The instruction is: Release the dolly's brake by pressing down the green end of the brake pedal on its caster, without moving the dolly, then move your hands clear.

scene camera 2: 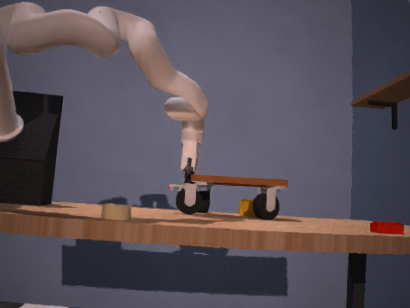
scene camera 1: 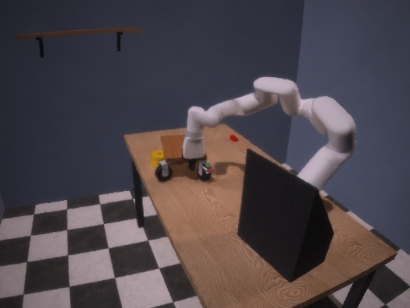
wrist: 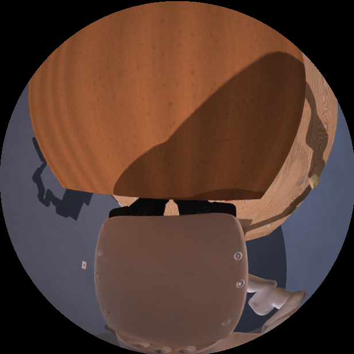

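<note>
The dolly has a flat brown deck [scene camera 1: 172, 145] [scene camera 2: 240, 180] [wrist: 165, 90] and stands upright on dark wheels in grey forks. The brake pedal's green end [scene camera 1: 207, 165] [scene camera 2: 180, 184] is on the near caster, beside the red end [scene camera 1: 210, 170] [scene camera 2: 170, 187]. In the wrist view the deck's edge hides most of the pedal; a sliver of red shows. My gripper [scene camera 1: 192, 164] [scene camera 2: 188, 180] is shut and empty, pointing down at the deck's pedal-side edge. In scene camera 1 it is left of the pedal, apart from it. The wrist view hides its fingertips behind the deck edge.
A yellow object [scene camera 1: 157, 158] [scene camera 2: 245, 207] stands by the dolly. A red block [scene camera 1: 233, 138] [scene camera 2: 387, 228], a tan cylinder [scene camera 2: 116, 212] [wrist: 314, 181] and a large black wedge [scene camera 1: 280, 215] [scene camera 2: 30, 150] are on the table [scene camera 1: 215, 235]. A shelf [scene camera 1: 80, 33] is on the wall.
</note>
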